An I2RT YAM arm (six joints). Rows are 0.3 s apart.
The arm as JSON. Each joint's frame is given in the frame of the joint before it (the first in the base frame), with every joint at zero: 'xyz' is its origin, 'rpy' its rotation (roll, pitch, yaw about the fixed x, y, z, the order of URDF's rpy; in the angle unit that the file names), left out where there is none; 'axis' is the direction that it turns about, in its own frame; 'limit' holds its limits. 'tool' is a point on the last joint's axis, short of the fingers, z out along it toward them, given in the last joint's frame.
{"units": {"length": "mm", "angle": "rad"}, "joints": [
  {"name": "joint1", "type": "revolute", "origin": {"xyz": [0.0, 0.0, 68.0]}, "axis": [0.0, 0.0, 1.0], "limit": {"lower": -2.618, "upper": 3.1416}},
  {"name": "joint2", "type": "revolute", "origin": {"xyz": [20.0, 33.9, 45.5], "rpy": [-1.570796, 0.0, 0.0]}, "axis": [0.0, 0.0, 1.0], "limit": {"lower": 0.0, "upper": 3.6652}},
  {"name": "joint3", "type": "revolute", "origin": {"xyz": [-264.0, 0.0, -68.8], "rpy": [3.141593, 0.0, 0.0]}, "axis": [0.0, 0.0, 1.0], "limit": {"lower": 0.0, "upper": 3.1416}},
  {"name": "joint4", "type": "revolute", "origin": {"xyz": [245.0, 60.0, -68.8]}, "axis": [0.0, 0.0, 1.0], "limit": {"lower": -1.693, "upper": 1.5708}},
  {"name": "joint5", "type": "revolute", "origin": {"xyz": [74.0, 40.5, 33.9], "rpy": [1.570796, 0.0, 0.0]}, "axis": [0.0, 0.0, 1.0], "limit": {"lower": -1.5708, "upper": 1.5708}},
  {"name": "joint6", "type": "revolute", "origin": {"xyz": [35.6, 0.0, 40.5], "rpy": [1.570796, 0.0, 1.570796]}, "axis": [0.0, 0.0, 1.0], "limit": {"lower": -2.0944, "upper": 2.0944}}
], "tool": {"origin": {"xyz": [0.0, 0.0, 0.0], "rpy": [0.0, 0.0, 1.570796]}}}
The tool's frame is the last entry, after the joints.
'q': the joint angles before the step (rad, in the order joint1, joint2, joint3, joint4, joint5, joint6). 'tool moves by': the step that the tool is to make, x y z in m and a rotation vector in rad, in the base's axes. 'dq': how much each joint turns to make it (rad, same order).
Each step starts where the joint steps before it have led.
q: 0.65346 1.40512 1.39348 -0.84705 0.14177 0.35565
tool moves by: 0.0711 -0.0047 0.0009 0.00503 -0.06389 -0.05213
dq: -0.13788 0.19158 0.16136 0.09682 -0.03532 -0.08468
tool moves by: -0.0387 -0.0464 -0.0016 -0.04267 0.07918 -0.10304
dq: -0.06934 -0.17546 -0.14313 -0.12512 0.02345 0.02445
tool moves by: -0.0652 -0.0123 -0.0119 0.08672 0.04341 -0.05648
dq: 0.07455 -0.23866 -0.21358 -0.04504 0.00627 0.16433
